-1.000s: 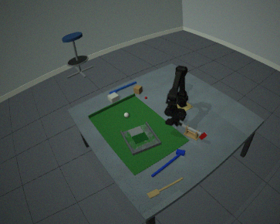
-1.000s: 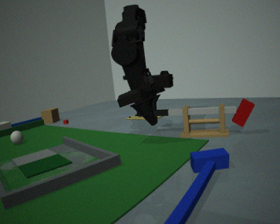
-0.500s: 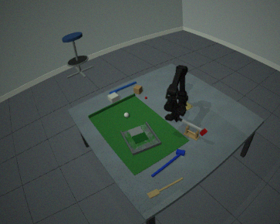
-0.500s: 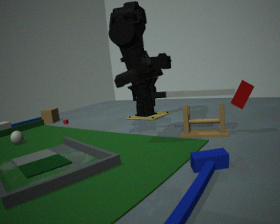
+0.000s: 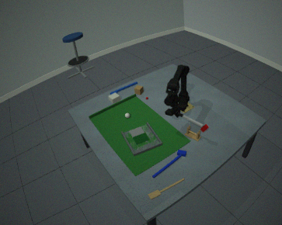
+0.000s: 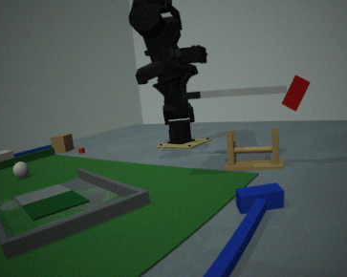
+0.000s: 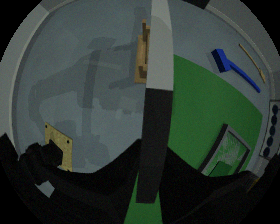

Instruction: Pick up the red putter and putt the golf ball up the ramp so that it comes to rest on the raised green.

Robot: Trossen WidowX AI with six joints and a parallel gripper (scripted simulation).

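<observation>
Right now my gripper tip is 50 mm short of the small red cube, 460 mm to the left of it and 110 mm above it. Also, from my gripper tip: blue putter 210 mm ahead, 270 mm to the left, 110 mm below; white golf ball 290 mm ahead, 310 mm to the right, 100 mm below; wooden stand 60 mm behind, 120 mm to the left, 90 mm below.
</observation>
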